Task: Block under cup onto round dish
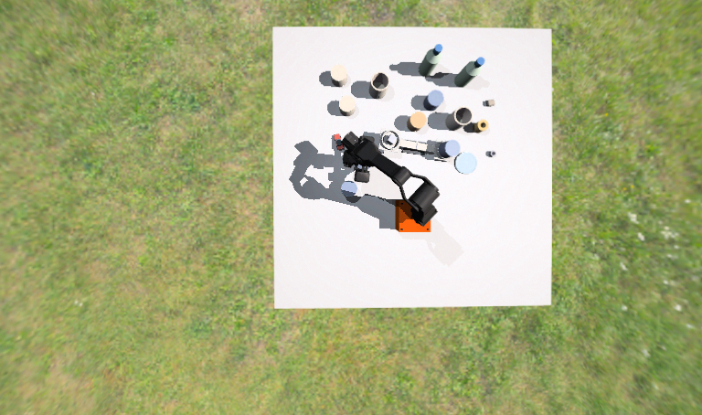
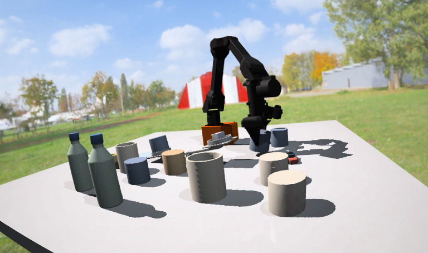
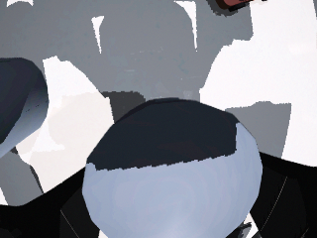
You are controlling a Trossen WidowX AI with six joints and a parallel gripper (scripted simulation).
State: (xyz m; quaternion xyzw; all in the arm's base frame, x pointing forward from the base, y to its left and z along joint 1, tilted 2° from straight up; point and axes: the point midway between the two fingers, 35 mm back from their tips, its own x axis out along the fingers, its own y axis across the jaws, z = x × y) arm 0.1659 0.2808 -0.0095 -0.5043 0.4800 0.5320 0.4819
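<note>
My gripper tip is now 110 mm short of the grey block, 100 mm to the left of it and 50 mm below it. The rest, counted from my gripper tip: red toy car 130 mm to the left, 70 mm ahead, 30 mm below; then dark blue cup 370 mm to the right, 130 mm ahead, 20 mm above; then pale blue round dish 470 mm to the right, 100 mm ahead, 40 mm below.
</note>
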